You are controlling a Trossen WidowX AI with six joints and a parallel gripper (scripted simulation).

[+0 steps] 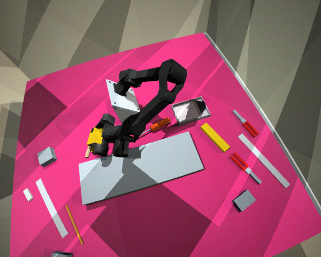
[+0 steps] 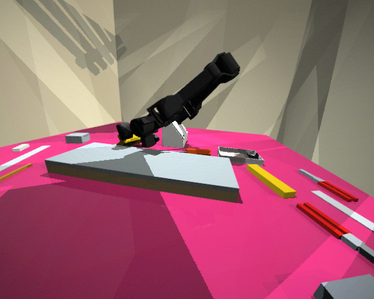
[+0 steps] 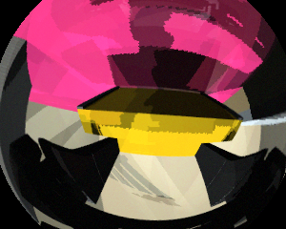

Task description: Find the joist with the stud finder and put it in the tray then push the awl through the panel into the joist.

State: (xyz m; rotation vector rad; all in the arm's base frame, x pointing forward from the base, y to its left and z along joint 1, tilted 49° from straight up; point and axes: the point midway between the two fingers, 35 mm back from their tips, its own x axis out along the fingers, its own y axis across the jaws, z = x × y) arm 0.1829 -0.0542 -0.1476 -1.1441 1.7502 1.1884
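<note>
Right now my gripper tip is 10 mm to the right of the yellow stud finder, 10 mm past it and 10 mm above it. From my gripper tip the other things lie so: pencil 350 mm ahead, 150 mm to the right, 60 mm below; white eraser 370 mm to the right, 170 mm ahead, 60 mm below; awl 50 mm below, 40 mm to the right.
</note>
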